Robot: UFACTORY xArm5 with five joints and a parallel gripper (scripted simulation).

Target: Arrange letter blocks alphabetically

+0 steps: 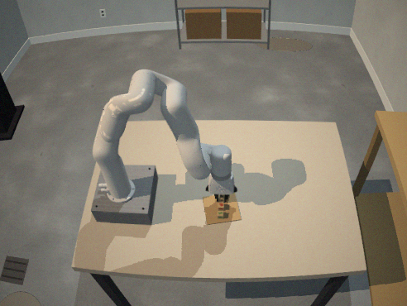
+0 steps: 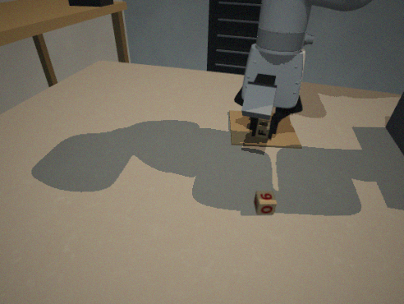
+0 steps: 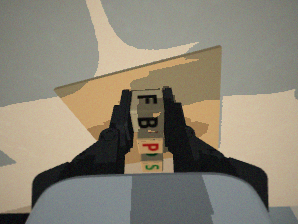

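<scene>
The tan mat is 4 cm to the right of my hand and 3 cm below it. From my hand the other things lie so: green-marked block 1 cm behind, 8 cm to the right, 1 cm below; then red-marked block 19 cm to the left, 2 cm below.
</scene>
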